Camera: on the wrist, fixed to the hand. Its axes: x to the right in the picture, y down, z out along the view.
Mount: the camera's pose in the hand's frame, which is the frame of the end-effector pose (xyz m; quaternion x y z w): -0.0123 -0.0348 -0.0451 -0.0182 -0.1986 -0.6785 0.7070
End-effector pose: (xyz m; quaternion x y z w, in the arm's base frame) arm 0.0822 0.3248 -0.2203 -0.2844 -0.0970 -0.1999 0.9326
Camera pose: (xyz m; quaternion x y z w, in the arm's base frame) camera 0.0593 0.2766 -0.2438 -0.1919 -0.4431 -0.7194 0.4993
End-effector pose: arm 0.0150 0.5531 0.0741 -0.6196 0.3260 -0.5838 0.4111
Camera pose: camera -0.0337 0.5738 0.0986 0.7827 0.2609 0.5627 0.0520
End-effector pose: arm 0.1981 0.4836 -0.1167 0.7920 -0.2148 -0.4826 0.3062
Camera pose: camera 0.2346 0.5290 -0.1174 -0.6043 -0.3335 0.7101 0.1392
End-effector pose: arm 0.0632 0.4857 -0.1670 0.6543 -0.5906 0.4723 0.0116
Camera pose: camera 0.0650 0.5314 -0.1309 0.9569 0.0155 0.1853 0.2233
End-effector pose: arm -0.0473 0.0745 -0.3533 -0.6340 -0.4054 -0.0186 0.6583
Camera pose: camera -0.0513 0.0234 -0.3257 -0.1888 -0.8472 -0.3413 0.3607
